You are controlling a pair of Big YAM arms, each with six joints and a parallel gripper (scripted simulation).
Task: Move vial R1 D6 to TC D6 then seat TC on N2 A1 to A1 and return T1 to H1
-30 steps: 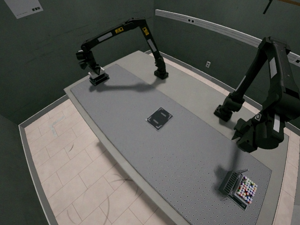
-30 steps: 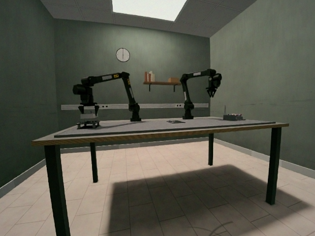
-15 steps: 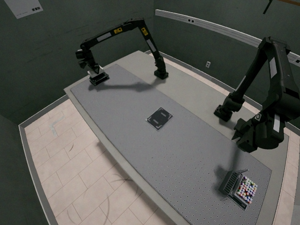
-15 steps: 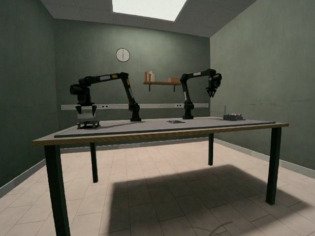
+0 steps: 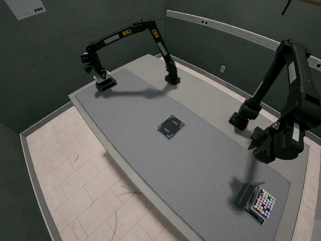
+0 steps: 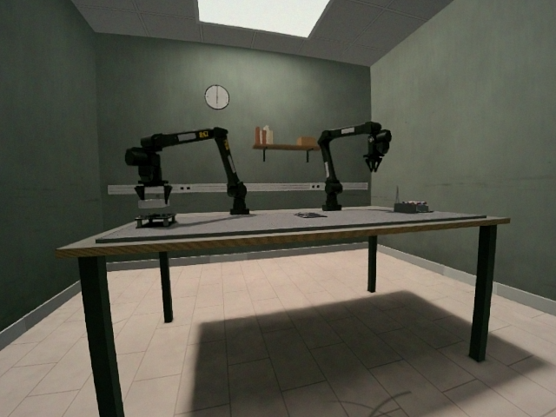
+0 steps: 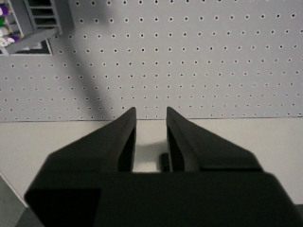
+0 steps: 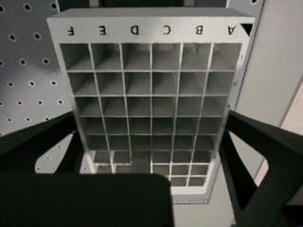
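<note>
Now: right hand 10 mm to the right of the black nest and 60 mm above it. Also, from my right hand: tube carrier right at my right hand; slotted holder 50 mm behind, 1270 mm to the left, 80 mm below.
</note>
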